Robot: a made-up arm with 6 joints.
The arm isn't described. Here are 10 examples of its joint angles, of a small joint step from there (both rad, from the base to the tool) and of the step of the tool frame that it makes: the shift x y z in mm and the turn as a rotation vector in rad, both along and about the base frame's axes.
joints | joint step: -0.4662 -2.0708 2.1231 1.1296 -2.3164 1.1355 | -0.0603 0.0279 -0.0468 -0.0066 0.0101 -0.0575
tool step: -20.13 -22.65 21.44 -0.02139 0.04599 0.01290
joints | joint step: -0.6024 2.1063 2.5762 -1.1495 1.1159 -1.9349 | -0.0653 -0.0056 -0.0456 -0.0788 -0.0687 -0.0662
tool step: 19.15 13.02 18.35 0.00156 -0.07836 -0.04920
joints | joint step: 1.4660 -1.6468 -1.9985 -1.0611 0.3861 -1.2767 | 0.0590 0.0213 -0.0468 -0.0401 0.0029 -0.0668
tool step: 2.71 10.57 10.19 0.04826 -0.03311 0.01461
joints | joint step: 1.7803 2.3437 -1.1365 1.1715 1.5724 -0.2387 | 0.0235 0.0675 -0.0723 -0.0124 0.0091 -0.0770
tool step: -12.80 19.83 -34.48 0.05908 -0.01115 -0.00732
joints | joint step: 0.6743 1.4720 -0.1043 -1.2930 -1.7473 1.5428 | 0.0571 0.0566 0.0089 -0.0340 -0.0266 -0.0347
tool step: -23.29 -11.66 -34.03 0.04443 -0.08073 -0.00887
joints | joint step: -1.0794 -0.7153 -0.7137 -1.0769 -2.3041 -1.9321 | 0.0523 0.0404 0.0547 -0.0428 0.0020 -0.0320
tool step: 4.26 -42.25 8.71 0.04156 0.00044 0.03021
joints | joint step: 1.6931 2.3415 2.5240 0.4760 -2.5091 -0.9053 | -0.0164 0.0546 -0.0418 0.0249 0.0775 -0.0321
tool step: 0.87 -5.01 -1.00 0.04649 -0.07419 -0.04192
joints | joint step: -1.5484 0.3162 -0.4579 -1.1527 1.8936 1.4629 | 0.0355 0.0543 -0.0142 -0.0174 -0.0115 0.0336
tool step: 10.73 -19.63 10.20 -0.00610 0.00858 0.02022
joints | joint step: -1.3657 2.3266 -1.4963 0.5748 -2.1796 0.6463 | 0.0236 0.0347 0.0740 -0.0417 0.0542 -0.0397
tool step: 16.00 15.37 -11.22 0.01036 0.05745 0.00053
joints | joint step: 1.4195 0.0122 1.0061 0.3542 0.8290 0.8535 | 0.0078 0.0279 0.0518 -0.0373 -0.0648 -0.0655
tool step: -25.91 -22.26 28.30 0.10770 -0.08057 0.05463
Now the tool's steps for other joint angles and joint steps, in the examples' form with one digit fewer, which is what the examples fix.
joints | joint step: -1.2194 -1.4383 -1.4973 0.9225 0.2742 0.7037 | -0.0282 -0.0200 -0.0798 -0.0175 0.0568 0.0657
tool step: -26.7 21.0 37.1 -0.1730 0.0042 -0.1374
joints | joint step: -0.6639 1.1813 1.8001 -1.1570 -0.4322 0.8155 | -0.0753 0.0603 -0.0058 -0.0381 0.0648 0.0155
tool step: 8.0 -59.1 -11.5 -0.1874 -0.0411 0.0645
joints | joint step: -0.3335 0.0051 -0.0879 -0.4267 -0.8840 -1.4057 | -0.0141 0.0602 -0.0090 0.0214 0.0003 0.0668
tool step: 18.9 16.7 16.4 -0.0042 -0.0001 0.0170
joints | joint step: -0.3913 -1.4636 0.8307 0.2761 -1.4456 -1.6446 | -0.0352 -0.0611 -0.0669 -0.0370 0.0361 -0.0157
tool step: -39.9 -13.3 1.5 -0.0573 0.1085 -0.0933
